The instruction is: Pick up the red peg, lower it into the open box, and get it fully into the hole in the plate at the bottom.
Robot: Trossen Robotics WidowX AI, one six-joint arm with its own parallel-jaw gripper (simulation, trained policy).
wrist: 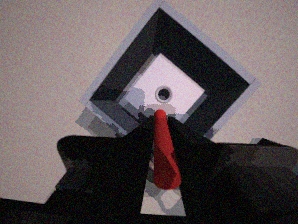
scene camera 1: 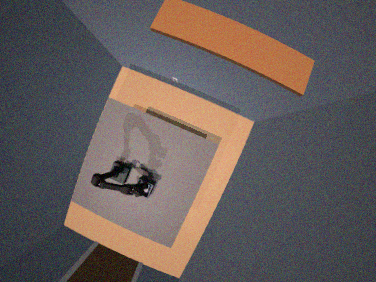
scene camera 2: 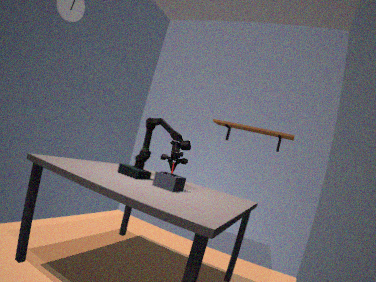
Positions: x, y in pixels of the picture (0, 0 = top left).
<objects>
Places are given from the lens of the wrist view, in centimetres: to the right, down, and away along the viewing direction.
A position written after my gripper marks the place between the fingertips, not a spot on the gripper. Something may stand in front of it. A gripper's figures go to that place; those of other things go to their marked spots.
my gripper [wrist: 160, 120]: 1, 1, 11
red peg [wrist: 167, 175]: 1, 3, 5
box [wrist: 227, 84]: 11, -4, 15
plate [wrist: 182, 92]: 5, -3, 17
The marked spots on the red peg and the box are 16 cm apart.
</objects>
